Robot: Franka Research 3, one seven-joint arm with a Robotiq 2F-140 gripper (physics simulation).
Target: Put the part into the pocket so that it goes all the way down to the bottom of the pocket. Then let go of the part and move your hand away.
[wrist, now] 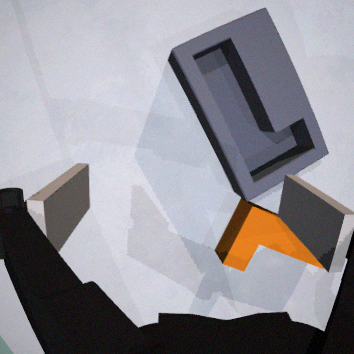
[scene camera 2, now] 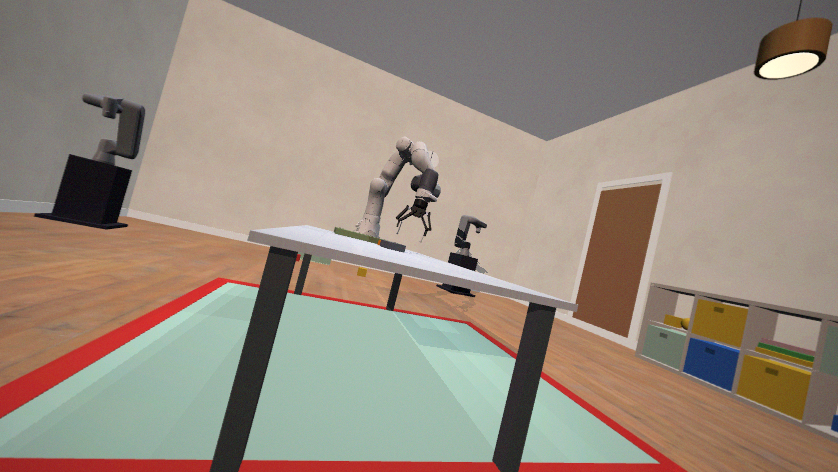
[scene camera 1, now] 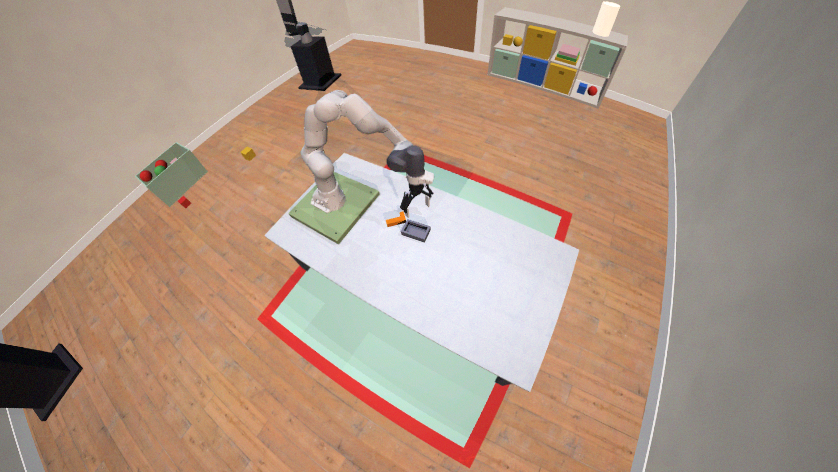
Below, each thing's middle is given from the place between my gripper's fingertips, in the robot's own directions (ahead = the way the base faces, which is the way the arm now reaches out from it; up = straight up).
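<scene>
Here is the dark grey pocket block (wrist: 238,77), and my hand is 60 mm above it, 20 mm short of it and 90 mm to the left of it. As for the orange L-shaped part (wrist: 250,224), it sits 60 mm below my hand, 50 mm to the right of it and 110 mm behind it.
</scene>
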